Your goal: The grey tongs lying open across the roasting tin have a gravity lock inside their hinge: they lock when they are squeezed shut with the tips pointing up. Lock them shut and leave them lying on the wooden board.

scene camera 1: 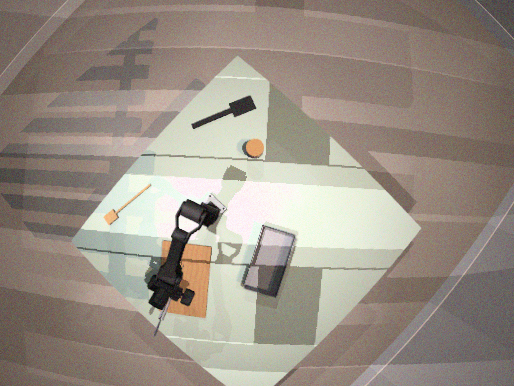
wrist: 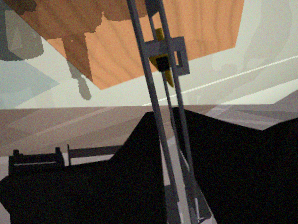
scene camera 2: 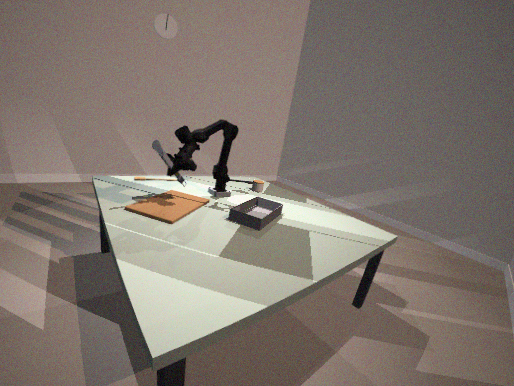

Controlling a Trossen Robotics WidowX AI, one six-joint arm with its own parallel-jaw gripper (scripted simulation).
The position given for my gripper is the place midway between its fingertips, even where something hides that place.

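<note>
My gripper (wrist: 161,117) is visible. A wooden board (scene camera 1: 196,258) is visible too; the wrist view (wrist: 103,48) and scene camera 2 (scene camera 2: 171,206) also show the wooden board. A roasting tin (scene camera 1: 272,252) is visible as well, and scene camera 2 (scene camera 2: 256,213) also shows the roasting tin.
</note>
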